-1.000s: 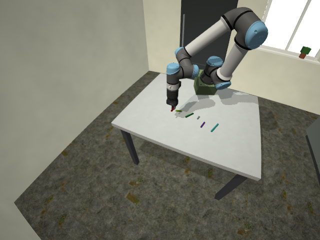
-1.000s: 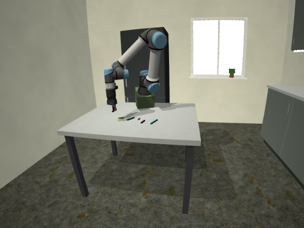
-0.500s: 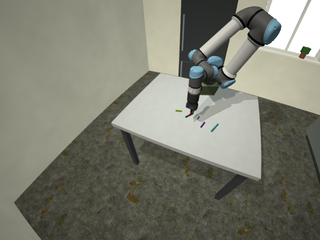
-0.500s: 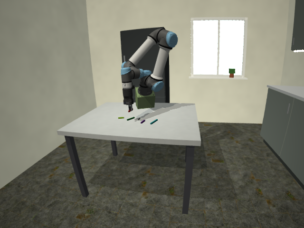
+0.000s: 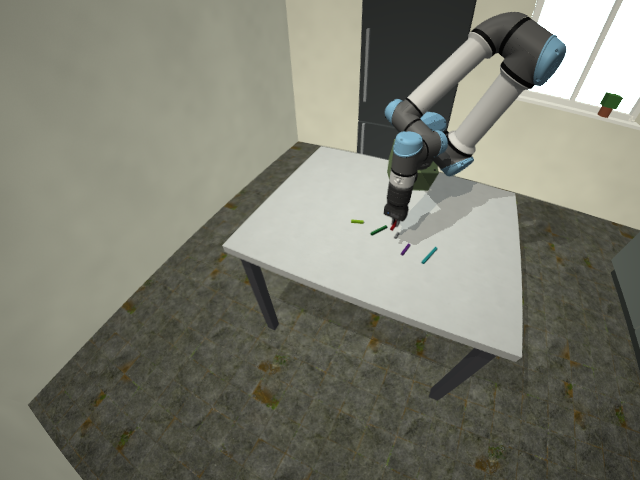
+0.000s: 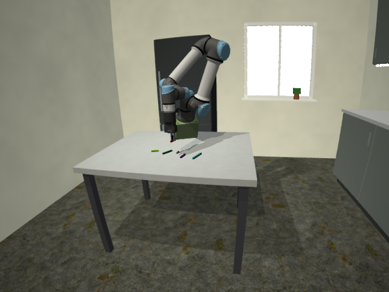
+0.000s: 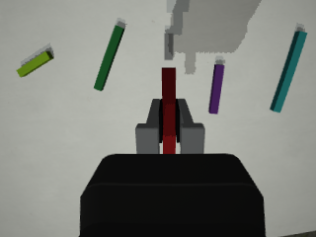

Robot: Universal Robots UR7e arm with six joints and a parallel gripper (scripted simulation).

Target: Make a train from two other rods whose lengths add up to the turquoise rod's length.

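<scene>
Now: the grey rod 5 cm behind my hand and 11 cm below it. The rest, counted from my hand: green rod 4 cm behind, 7 cm to the right, 11 cm below; red rod 1 cm below; purple rod 6 cm to the left, 11 cm below.
</scene>
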